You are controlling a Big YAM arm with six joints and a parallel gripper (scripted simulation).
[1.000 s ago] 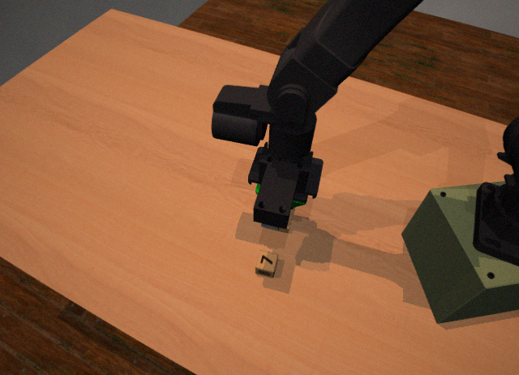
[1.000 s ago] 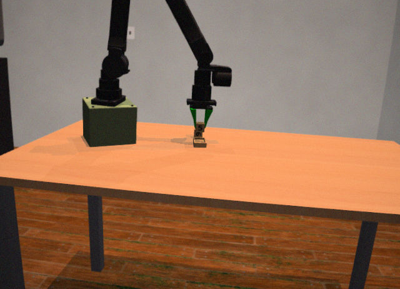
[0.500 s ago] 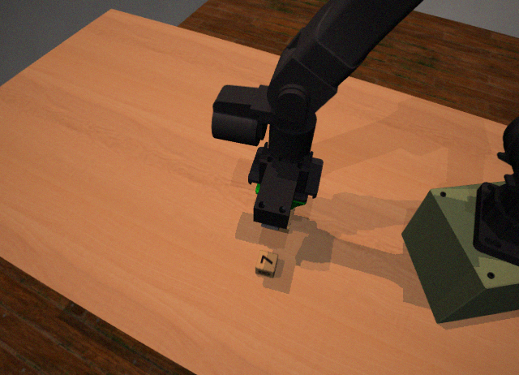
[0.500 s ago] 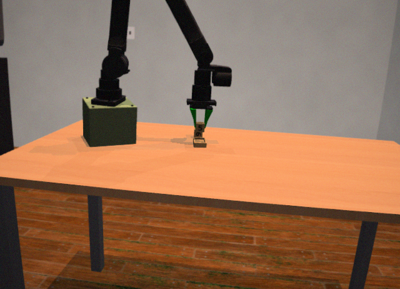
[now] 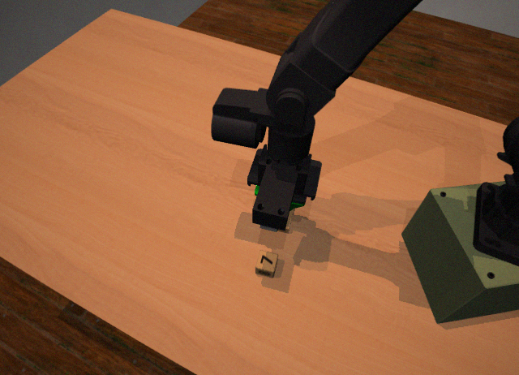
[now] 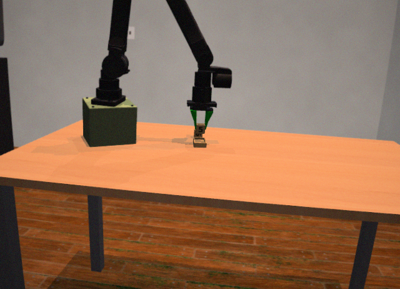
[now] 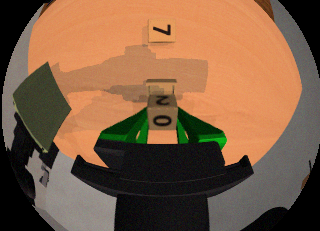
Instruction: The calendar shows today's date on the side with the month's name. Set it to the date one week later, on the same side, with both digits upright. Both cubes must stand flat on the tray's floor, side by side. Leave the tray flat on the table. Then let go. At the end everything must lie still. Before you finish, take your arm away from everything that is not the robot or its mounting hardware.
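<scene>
Right now my hand is 20 mm to the left of the tray and 50 mm above it.
</scene>
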